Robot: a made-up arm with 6 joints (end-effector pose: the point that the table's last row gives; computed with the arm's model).
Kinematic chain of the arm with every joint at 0, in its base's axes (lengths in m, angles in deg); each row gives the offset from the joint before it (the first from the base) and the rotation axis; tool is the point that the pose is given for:
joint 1: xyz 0 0 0.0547 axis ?
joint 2: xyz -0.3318 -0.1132 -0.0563 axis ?
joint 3: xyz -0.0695 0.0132 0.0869 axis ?
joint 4: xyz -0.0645 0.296 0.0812 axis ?
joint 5: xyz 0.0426 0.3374 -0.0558 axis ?
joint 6: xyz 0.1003 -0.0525 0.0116 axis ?
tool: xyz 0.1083 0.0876 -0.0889
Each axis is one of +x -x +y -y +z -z.
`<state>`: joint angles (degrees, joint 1 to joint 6).
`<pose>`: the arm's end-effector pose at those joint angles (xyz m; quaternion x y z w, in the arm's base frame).
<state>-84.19 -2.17 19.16 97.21 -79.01 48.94</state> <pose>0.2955 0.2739 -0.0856 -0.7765 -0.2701 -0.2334 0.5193</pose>
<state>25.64 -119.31 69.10 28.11 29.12 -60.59</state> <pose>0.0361 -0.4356 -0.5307 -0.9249 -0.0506 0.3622 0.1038</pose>
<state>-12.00 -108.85 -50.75 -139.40 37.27 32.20</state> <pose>0.0606 0.0733 -0.3340 0.3248 0.1094 -0.5806 0.7386</pose>
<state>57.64 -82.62 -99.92 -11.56 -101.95 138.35</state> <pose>-0.1147 -0.2397 -0.4412 0.1711 -0.6536 -0.5234 0.5192</pose>
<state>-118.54 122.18 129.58 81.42 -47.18 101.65</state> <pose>-0.2374 0.6252 0.1583 0.2147 -0.0418 0.1139 0.9691</pose>
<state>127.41 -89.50 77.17 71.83 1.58 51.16</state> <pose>-0.0155 -0.2060 -0.2557 0.6048 -0.7802 0.1505 0.0539</pose>
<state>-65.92 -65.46 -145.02 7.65 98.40 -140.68</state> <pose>0.0879 0.3722 -0.4943 -0.6554 0.3934 0.6350 0.1118</pose>
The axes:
joint 1: +z
joint 2: +x
joint 3: -y
joint 4: -x
joint 5: +y
joint 6: -z

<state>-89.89 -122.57 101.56 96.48 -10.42 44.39</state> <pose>0.0747 0.2718 -0.3480 -0.8159 -0.4521 0.3457 0.1020</pose>
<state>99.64 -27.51 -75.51 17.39 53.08 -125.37</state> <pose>-0.3981 -0.5865 -0.1291 -0.0456 0.9050 0.4223 0.0234</pose>
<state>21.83 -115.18 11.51 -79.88 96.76 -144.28</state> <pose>-0.5626 -0.1119 -0.5087 0.4967 0.5862 0.5961 0.2333</pose>
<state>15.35 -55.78 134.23 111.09 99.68 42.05</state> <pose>-0.2121 -0.1694 0.0638 0.3045 -0.3945 -0.7062 0.5029</pose>
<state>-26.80 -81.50 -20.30 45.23 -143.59 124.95</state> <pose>-0.3633 0.2837 -0.4394 0.0630 -0.4874 -0.0882 0.8664</pose>
